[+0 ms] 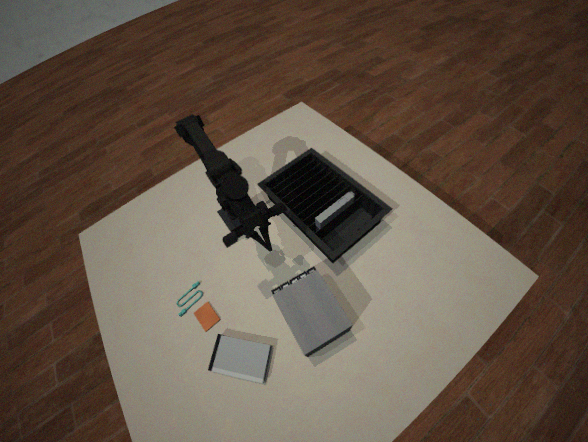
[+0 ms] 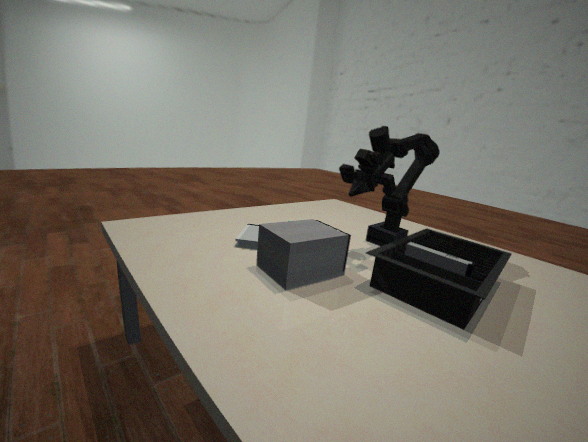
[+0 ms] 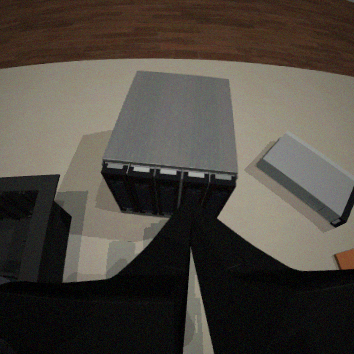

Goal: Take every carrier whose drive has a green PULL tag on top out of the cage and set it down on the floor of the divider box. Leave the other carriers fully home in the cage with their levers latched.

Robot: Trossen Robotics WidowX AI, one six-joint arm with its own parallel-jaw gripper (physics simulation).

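Frame: origin at the arm's base, x ahead, y left, z up, level; centimetres.
Seen in the pictures: gripper, between the fingertips: [image 1: 271, 250] [image 2: 349, 195] [image 3: 188, 211]; arm's base, origin of its link: [image 2: 391, 227].
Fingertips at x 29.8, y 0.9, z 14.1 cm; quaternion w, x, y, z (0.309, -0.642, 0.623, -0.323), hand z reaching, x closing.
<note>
Pixels of each thing's top centre, then the offset from my fingertips to it. "spot": a spot on its surface instead. Level surfaces: height alone.
- cage, centre of its top: [image 3: 176, 113] [image 2: 305, 229] [image 1: 309, 307] dx +16.7, dy +0.3, dz -8.2 cm
- black divider box, centre of its top: [image 2: 447, 253] [image 1: 320, 195] dx -13.1, dy +26.7, dz -10.9 cm
- flat grey carrier-like unit, centre of its top: [image 3: 314, 170] [image 1: 238, 357] [image 2: 257, 232] dx +14.6, dy -24.7, dz -17.4 cm
- table, height of its surface: dz -20.1 cm
- orange square, a spot on its surface: [image 3: 346, 259] [image 1: 213, 319] spot: dx -0.6, dy -26.9, dz -19.6 cm
- teal cable, centre of its top: [image 1: 188, 298] dx -12.2, dy -31.3, dz -19.2 cm
The cage [image 1: 312, 312] [image 2: 304, 265] [image 3: 172, 120] is a grey metal block. Several black carrier fronts with pale levers [image 3: 169, 172] sit side by side in its face; whether each lever is latched is too small to tell. The black divider box [image 1: 361, 232] [image 2: 425, 295] [image 3: 45, 210] stands beside the cage. A long, narrow light-grey carrier [image 1: 335, 209] [image 2: 440, 259] is in the box, between the narrow slots and the wide compartment. My gripper [image 1: 271, 249] [image 2: 351, 194] [image 3: 188, 211] is shut and empty, raised in front of the cage's face. No green tag is visible.
A flat grey carrier-like unit [image 1: 242, 357] [image 2: 248, 236] [image 3: 307, 175] with a black end lies on the table [image 1: 425, 300] apart from the cage. An orange square [image 1: 207, 316] [image 3: 346, 259] and a teal cable [image 1: 190, 298] lie near it.
</note>
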